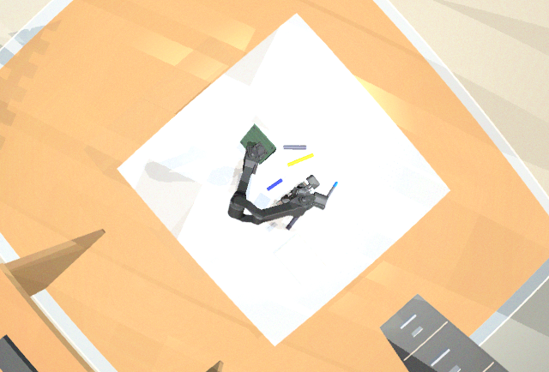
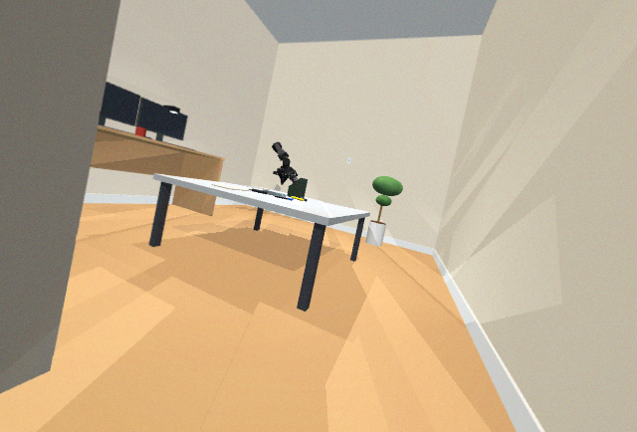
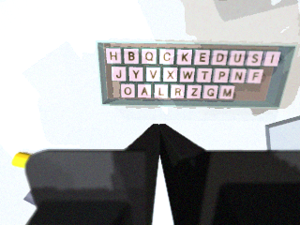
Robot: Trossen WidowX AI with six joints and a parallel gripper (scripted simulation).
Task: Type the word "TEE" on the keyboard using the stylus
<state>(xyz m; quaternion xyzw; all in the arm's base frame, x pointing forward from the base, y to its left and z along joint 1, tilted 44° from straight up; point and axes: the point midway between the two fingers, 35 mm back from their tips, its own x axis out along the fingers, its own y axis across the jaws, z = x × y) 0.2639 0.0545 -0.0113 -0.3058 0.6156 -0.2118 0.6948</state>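
Right now my gripper tip is 8 cm past the blue stylus, 5 cm to the left of it and 9 cm above it. Also, from my gripper tip: yellow rod 12 cm behind, 10 cm to the left, 9 cm below; stylus tip 8 cm behind, 2 cm to the right, 9 cm below; tan sheet 32 cm ahead, 19 cm to the right, 9 cm below.
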